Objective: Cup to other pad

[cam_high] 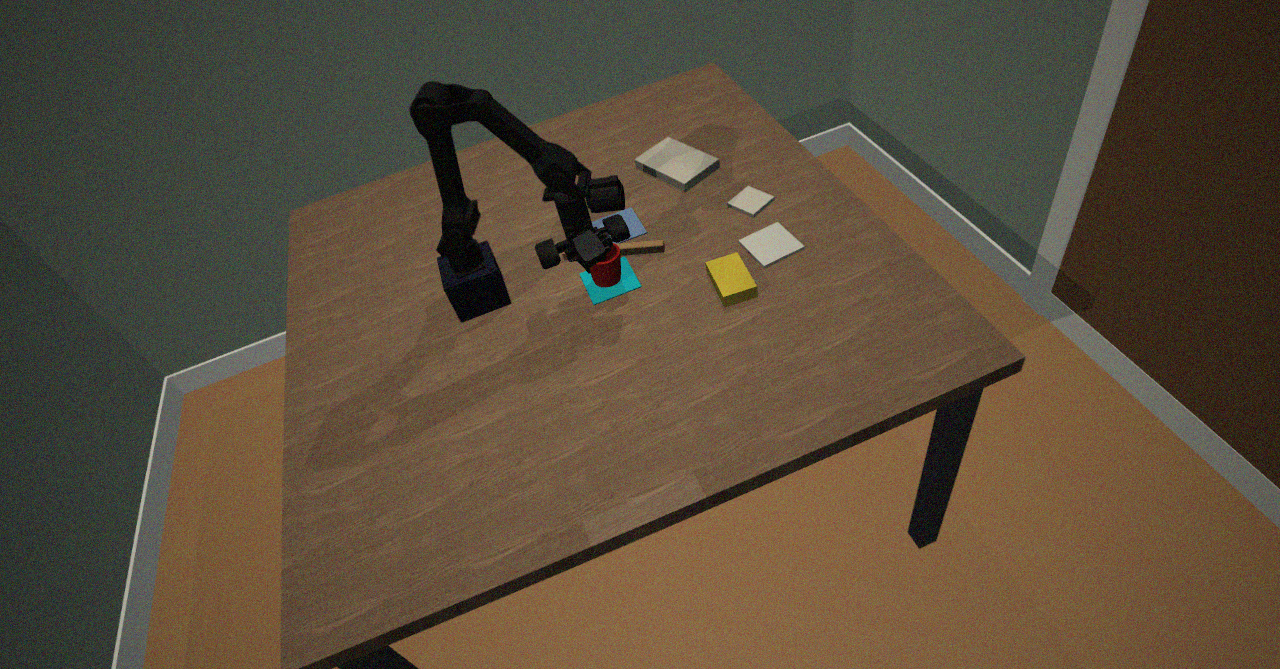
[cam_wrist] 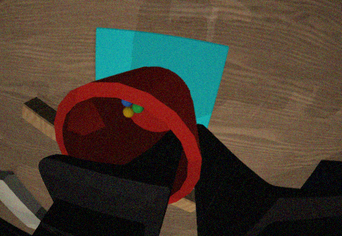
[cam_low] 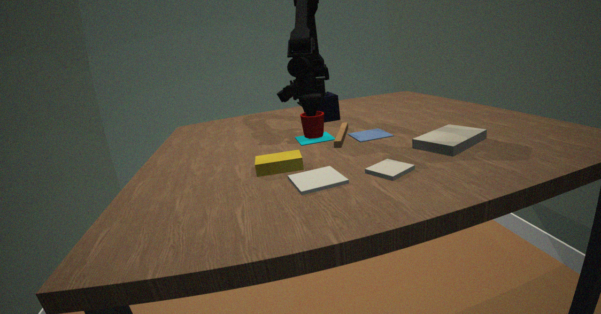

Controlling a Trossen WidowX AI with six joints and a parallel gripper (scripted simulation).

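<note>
Now: gripper tip 50 mm above the cyan pad and 30 mm short of it. The rest, counted from my gripper tip: red cup: 30 mm ahead; then blue pad: 150 mm to the left, 120 mm ahead, 50 mm below; then wooden stick: 80 mm ahead, 70 mm to the left, 40 mm below.
</note>
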